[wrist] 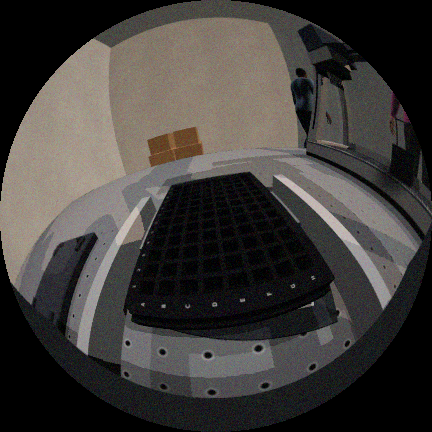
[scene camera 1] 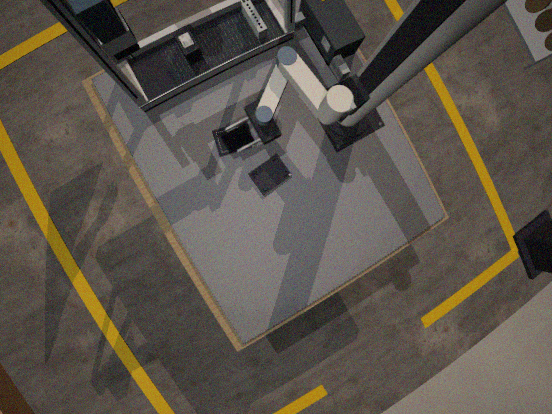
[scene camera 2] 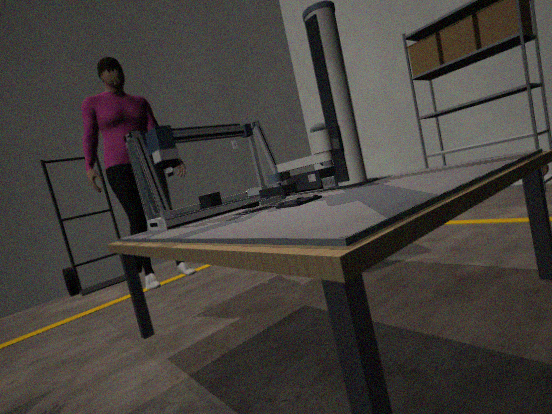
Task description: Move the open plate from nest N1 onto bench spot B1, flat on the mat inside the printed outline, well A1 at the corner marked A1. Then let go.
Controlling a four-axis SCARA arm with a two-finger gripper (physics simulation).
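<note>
The open plate is black, with a grid of wells. My gripper is shut on it, with a long grey jaw along each side. In the wrist view the plate's A-to-H row faces the camera, with A at the near left. The dark mat of spot B1 shows under the plate's near edge, with a bit of its white outline near the right corner. A narrow gap seems to show there. The A1 mark is hidden. Nest N1 is a dark low block beside the left jaw and holds no plate.
A gantry frame stands over a dark deck behind the mat. A dark box stands beside the arm's tall column. A person in pink stands behind the bench, and one in blue farther off.
</note>
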